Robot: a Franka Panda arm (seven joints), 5 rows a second.
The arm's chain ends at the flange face. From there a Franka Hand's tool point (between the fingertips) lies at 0.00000 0.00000 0.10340 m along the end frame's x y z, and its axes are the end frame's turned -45 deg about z.
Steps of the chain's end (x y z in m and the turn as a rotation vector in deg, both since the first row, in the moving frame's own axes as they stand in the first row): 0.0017 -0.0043 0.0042 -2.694 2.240 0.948; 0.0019 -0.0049 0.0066 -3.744 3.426 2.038; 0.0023 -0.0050 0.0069 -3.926 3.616 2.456; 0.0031 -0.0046 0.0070 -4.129 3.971 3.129; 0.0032 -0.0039 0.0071 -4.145 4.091 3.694; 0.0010 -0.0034 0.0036 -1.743 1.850 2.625
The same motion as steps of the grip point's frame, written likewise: 0.0036 0.0044 0.0040 -3.489 -0.321 0.948; 0.0042 0.0070 0.0062 -5.070 -0.225 2.038; 0.0046 0.0077 0.0065 -5.333 -0.219 2.456; 0.0050 0.0092 0.0065 -5.728 -0.112 3.129; 0.0046 0.0100 0.0066 -5.824 -0.038 3.694; 0.0031 0.0029 0.0035 -2.541 0.076 2.625
